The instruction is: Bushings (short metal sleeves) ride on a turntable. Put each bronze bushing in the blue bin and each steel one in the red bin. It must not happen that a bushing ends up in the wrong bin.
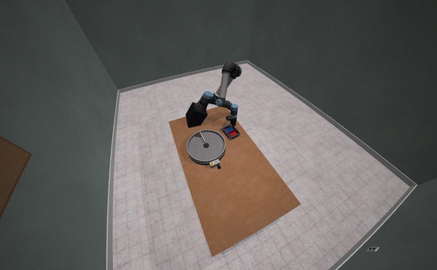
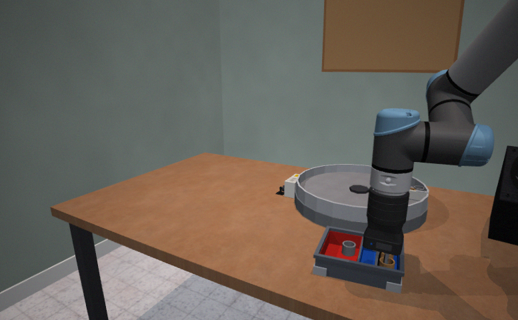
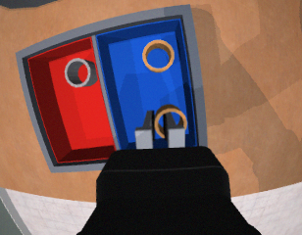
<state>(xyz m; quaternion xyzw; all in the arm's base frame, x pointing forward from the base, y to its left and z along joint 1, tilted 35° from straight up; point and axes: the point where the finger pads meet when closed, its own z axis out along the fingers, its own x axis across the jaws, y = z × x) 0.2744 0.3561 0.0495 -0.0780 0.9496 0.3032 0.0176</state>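
My gripper is now 60 mm short of the bin, 20 mm to the left of it and 20 mm above it. Round my hand: grey turntable 350 mm to the right, 190 mm ahead, 10 mm above.
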